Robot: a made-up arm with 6 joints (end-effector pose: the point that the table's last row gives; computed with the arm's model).
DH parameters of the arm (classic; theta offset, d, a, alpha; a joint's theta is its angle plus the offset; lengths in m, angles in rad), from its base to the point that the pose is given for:
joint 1: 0 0.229 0 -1.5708
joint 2: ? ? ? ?
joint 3: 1.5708 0.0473 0 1.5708
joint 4: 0 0.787 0 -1.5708
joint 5: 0 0 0 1.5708
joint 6: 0 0.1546 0 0
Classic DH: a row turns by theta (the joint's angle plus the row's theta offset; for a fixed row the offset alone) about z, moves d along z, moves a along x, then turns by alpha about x.
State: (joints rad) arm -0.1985 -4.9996 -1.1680 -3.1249 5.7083 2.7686
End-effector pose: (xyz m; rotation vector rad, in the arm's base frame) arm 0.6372 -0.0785 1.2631 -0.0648 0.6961 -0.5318
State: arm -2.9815 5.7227 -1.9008 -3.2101 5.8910 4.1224
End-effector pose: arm 0.8763 0.0977 -0.0585 -2.1577 0.8392 -1.1644
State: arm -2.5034 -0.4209 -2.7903 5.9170 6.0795 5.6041
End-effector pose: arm 0.1133 0.0112 -0.2759 2.0585 2.3105 -0.4190
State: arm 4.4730 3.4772 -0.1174 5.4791 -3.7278 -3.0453
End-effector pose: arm 0.0703 0.3485 -0.8447 -0.5503 0.1202 2.1394
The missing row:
joint 2: -1.5708 0 0.4702 0
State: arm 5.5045 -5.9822 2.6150 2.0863 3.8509 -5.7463
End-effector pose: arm 0.1431 -0.1978 0.0142 0.9694 -0.3621 -2.0937
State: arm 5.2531 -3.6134 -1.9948 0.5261 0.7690 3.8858
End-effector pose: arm 0.5231 -0.6745 0.4532 -1.1827 1.3962 -2.1624
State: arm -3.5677 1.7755 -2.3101 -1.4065 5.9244 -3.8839
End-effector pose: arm -0.0217 -0.1009 0.9306 -0.2988 0.8759 -2.5375
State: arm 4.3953 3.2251 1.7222 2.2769 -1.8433 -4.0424
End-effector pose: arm 0.1685 0.7253 0.0279 1.3610 0.0064 -2.4654
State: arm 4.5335 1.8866 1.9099 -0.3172 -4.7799 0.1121
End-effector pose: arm 0.0268 0.1527 -0.4602 -0.6564 -0.8976 -1.3476
